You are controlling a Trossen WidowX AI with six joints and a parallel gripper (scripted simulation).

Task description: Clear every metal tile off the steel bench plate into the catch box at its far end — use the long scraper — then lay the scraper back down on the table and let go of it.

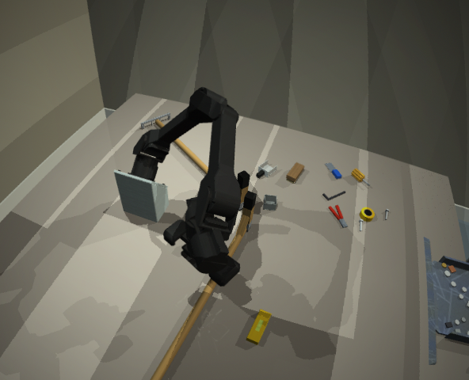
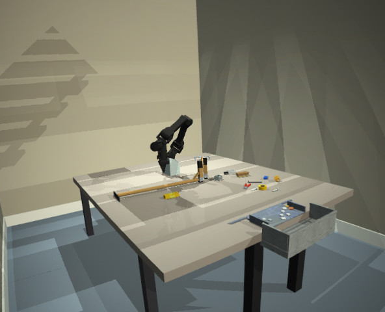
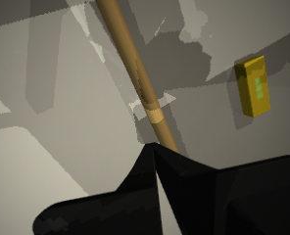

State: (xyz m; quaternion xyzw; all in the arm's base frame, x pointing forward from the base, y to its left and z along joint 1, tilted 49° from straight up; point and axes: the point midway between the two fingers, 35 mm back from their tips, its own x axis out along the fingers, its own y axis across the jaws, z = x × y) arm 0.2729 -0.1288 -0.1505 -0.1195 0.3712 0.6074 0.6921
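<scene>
My gripper tip is 4 cm above the long scraper, 3 cm to the left of it and 2 cm short of it. Round my gripper tip: small grey box: 37 cm to the left, 10 cm below, 9 cm ahead; yellow spirit level: 18 cm ahead, 9 cm below, 5 cm to the right; rake: 48 cm to the left, 24 cm behind, 4 cm below.
</scene>
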